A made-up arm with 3 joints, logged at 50 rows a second.
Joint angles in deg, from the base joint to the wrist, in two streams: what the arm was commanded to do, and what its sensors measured. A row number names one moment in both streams.
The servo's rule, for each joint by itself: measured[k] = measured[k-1] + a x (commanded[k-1-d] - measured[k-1]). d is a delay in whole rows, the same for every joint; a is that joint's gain. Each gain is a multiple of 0.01, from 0.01 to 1. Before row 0 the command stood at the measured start. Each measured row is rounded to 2 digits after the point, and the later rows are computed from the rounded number. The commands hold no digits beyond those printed.
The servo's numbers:
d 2
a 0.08 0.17 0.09
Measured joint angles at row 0:
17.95, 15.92, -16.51
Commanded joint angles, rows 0 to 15:
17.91, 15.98, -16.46
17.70, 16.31, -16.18
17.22, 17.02, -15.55
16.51, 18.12, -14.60
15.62, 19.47, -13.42
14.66, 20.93, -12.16
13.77, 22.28, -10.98
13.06, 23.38, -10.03
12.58, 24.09, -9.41
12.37, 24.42, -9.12
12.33, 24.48, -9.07
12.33, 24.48, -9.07
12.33, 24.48, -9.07
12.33, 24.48, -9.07
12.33, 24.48, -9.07
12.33, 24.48, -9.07
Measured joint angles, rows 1 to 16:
17.95, 15.92, -16.51
17.95, 15.92, -16.51
17.95, 15.93, -16.51
17.93, 15.99, -16.48
17.87, 16.17, -16.40
17.76, 16.50, -16.24
17.59, 17.00, -15.99
17.36, 17.67, -15.65
17.07, 18.45, -15.23
16.75, 19.29, -14.76
16.42, 20.11, -14.28
16.10, 20.84, -13.82
15.80, 21.46, -13.39
15.52, 21.97, -13.00
15.26, 22.40, -12.65
15.03, 22.75, -12.33

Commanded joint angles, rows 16 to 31:
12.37, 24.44, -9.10
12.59, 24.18, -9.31
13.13, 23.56, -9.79
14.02, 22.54, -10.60
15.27, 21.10, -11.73
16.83, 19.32, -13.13
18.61, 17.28, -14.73
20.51, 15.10, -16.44
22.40, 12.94, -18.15
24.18, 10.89, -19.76
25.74, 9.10, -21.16
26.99, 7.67, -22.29
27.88, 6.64, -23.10
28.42, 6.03, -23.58
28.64, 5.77, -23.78
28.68, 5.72, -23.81
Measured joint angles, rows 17 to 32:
14.81, 23.04, -12.04
14.61, 23.28, -11.77
14.43, 23.48, -11.53
14.28, 23.60, -11.33
14.19, 23.59, -11.19
14.18, 23.41, -11.14
14.27, 23.02, -11.19
14.47, 22.39, -11.36
14.80, 21.52, -11.66
15.26, 20.43, -12.09
15.83, 19.16, -12.64
16.50, 17.75, -13.28
17.24, 16.28, -13.99
18.02, 14.82, -14.74
18.81, 13.43, -15.49
19.58, 12.17, -16.22

